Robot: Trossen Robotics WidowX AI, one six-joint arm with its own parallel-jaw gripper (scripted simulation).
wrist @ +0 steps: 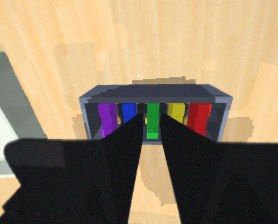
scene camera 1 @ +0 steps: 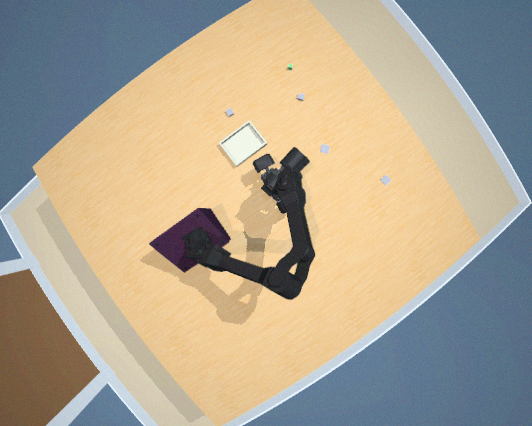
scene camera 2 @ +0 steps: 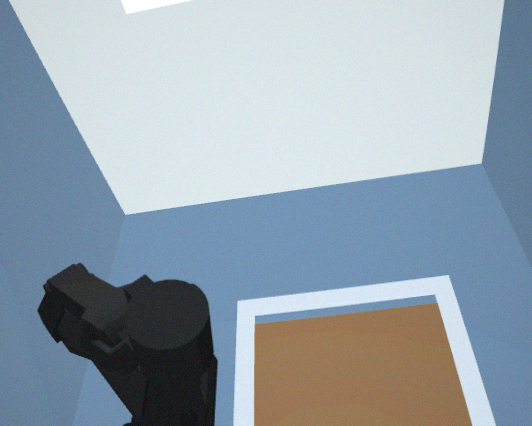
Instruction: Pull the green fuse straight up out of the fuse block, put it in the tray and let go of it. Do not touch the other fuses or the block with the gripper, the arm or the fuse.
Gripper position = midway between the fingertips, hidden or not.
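Observation:
There's my gripper (wrist: 151,119), and I can see a tray (scene camera 1: 245,141) too.

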